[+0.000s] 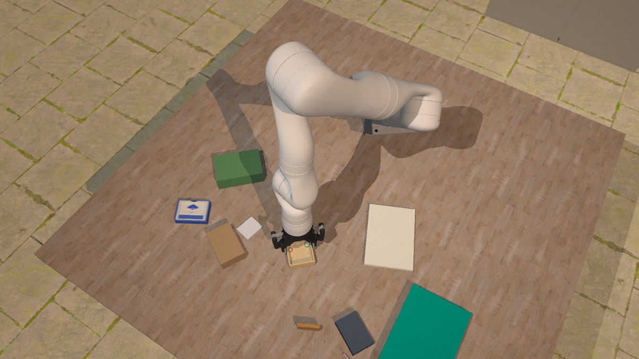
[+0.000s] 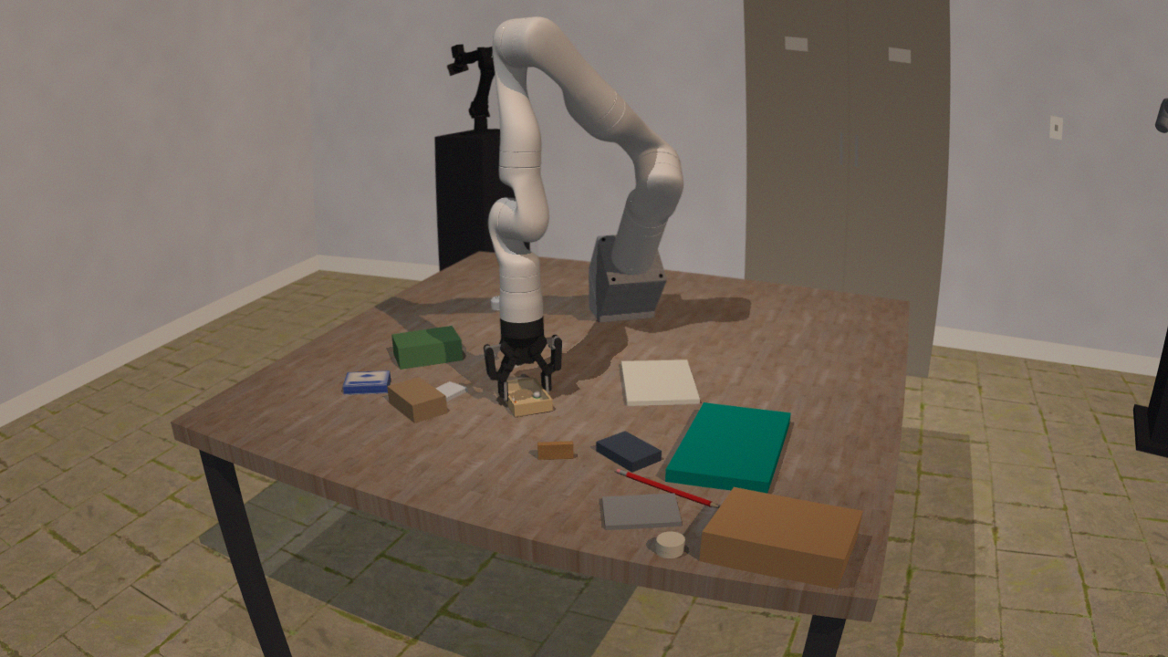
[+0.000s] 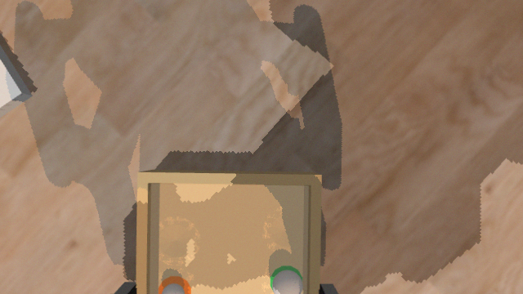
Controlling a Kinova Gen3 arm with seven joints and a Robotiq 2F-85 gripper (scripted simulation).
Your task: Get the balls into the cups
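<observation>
Right now the wooden puzzle box is 20 mm below my hand. Also, from my hand: white tile: 140 mm to the right, 50 mm ahead, 20 mm below; then brown block: 140 mm to the right, 140 mm ahead, 10 mm below; then cream slab: 210 mm behind, 150 mm to the left, 20 mm below.
</observation>
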